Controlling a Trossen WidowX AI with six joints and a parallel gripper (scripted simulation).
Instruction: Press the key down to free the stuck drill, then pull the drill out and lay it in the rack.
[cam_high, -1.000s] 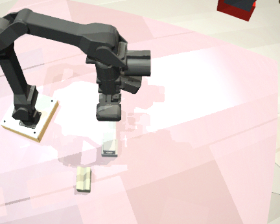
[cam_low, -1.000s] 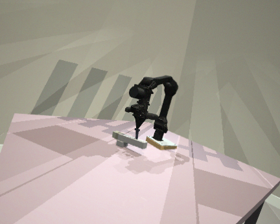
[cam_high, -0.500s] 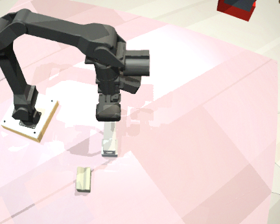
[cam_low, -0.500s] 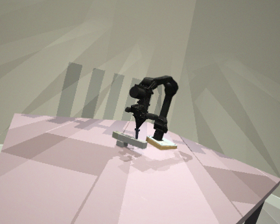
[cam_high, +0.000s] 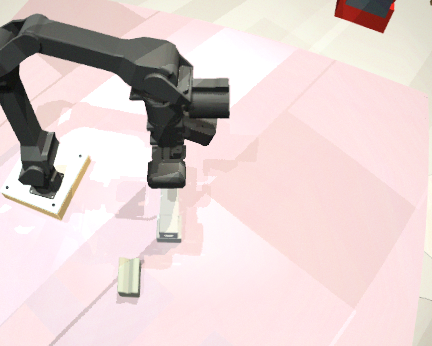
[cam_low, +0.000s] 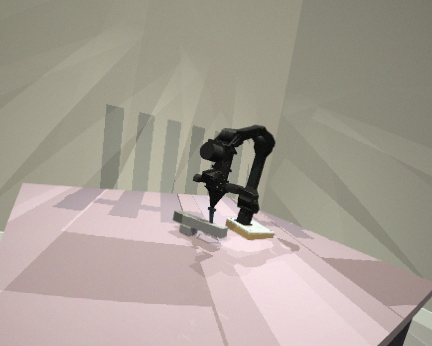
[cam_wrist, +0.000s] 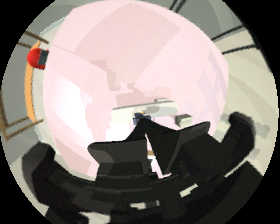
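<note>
My gripper tip is 30 mm above the dark blue key. The rest, counted from my gripper tip: housing block: 30 mm to the right, 80 mm below.
</note>
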